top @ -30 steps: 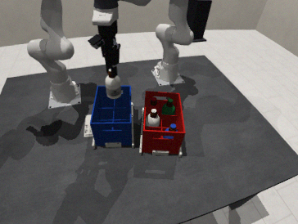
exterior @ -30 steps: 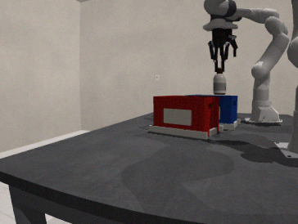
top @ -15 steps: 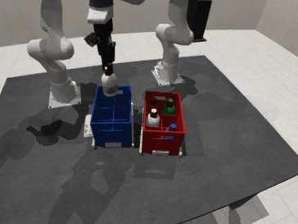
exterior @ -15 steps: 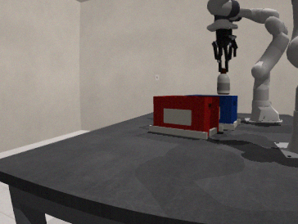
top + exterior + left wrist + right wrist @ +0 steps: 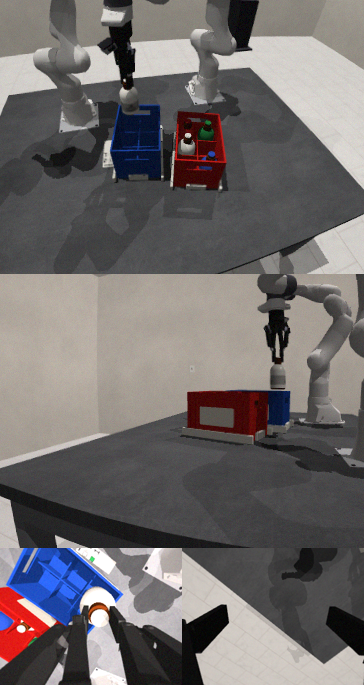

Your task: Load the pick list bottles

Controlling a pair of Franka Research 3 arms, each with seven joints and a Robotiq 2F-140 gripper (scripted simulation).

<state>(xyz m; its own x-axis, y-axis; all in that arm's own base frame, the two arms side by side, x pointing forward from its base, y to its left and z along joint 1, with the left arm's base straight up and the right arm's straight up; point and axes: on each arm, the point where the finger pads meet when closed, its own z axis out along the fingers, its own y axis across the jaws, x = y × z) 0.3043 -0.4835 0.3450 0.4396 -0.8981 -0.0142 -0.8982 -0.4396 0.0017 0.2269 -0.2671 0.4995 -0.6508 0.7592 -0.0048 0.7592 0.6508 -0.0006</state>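
Observation:
My left gripper is now 260 mm above the blue crate, 90 mm short of it and 10 mm to the right of it. From my left hand the other things lie so: pick list (340 mm below, 130 mm to the right, 50 mm ahead); red bottle (260 mm below, 220 mm to the left, 110 mm ahead); red crate (260 mm below, 230 mm to the left, 220 mm ahead).

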